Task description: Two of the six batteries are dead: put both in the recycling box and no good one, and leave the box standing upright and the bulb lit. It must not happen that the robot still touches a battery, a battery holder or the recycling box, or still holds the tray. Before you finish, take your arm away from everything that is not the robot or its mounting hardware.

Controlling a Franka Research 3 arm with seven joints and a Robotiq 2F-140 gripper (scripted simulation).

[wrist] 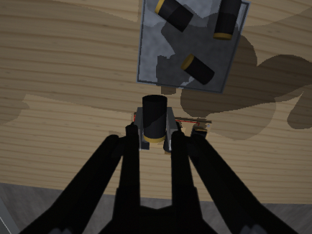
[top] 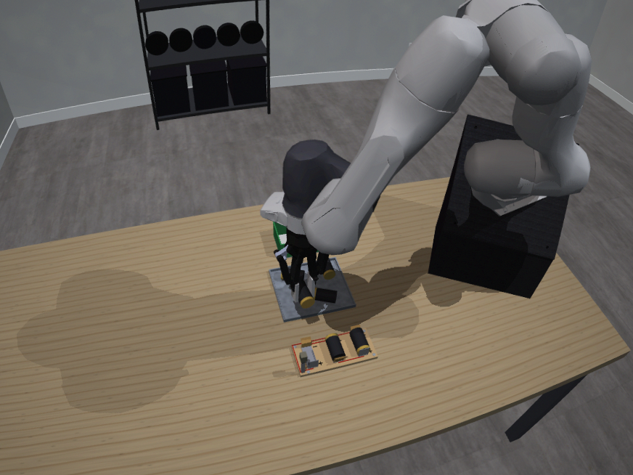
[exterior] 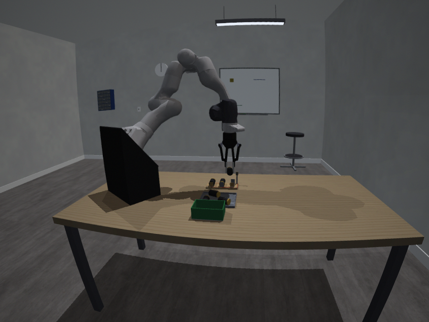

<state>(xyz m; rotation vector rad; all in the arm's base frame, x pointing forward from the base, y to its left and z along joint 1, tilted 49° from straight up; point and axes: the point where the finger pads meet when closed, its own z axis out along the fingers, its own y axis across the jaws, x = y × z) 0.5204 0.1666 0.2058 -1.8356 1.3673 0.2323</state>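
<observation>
The bulb lies 14 cm to the left of my hand, 8 cm below it and 1 cm behind it. Also, from my hand: grey tray: 16 cm below, 12 cm to the right, 2 cm behind; wooden holder board: 15 cm below, 8 cm to the left, 8 cm behind; thin post: 14 cm to the left, 12 cm below, 1 cm behind.
</observation>
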